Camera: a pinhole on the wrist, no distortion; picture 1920 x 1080 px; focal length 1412.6 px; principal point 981.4 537.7 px. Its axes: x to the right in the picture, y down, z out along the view. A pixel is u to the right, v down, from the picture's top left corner.
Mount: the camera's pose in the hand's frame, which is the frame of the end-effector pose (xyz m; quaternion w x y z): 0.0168 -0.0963 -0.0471 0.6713 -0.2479 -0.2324 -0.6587
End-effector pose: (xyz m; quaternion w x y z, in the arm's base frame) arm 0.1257 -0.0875 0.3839 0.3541 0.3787 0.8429 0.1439
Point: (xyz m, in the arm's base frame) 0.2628 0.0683 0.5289
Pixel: outside the picture
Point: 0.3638 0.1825 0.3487
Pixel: 497 826
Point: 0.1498 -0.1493 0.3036
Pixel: 1707 59
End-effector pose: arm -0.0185 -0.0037 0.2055 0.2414 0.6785 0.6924 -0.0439
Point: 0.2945 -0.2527 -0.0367
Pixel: 1082 152
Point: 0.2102 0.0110 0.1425
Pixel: 406 666
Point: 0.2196 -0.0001 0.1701
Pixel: 292 576
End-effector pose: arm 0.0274 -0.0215 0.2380 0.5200 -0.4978 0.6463 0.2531
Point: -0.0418 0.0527 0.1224
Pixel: 460 901
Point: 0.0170 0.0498 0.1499
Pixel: 770 788
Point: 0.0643 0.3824 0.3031
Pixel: outside the picture
